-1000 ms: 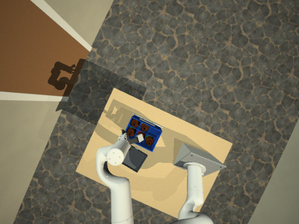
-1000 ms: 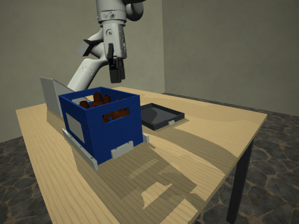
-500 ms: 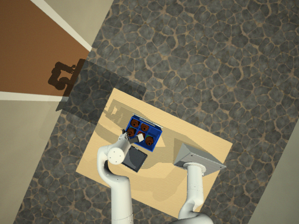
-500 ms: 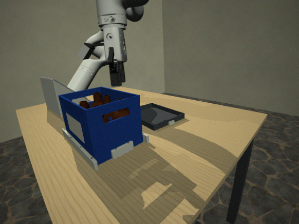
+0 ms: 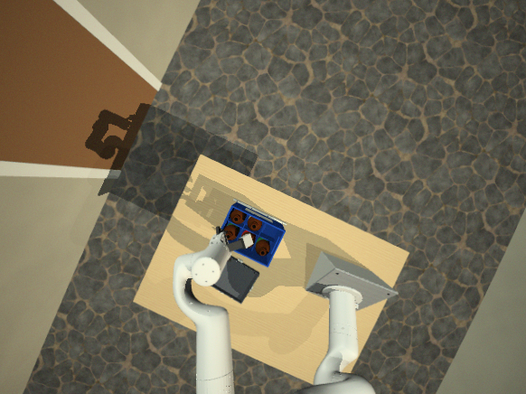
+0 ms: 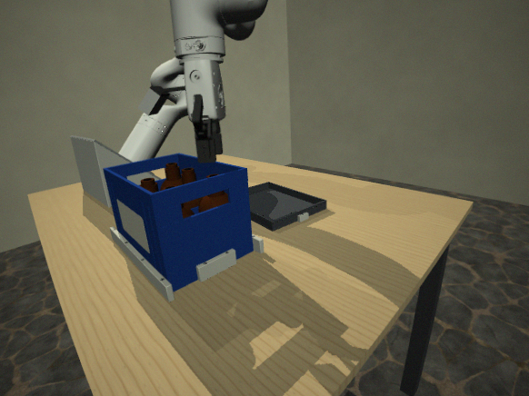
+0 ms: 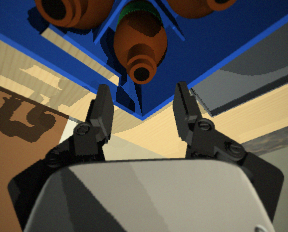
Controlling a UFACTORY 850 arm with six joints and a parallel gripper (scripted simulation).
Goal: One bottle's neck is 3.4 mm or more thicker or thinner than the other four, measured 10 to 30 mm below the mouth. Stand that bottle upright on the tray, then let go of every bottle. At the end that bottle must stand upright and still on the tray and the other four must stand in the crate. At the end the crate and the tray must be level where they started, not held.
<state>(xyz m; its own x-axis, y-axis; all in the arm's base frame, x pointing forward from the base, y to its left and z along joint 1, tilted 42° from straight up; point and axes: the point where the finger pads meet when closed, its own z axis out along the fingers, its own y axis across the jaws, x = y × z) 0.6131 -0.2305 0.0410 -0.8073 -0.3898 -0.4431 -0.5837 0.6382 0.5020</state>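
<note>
Now: hand 10 cm past the blue crate, 3 cm to the left of it and 13 cm above it. Also, from my hand: brown bottle: 17 cm behind, 3 cm to the left, 13 cm below; dark tray: 6 cm behind, 25 cm to the left, 20 cm below.
</note>
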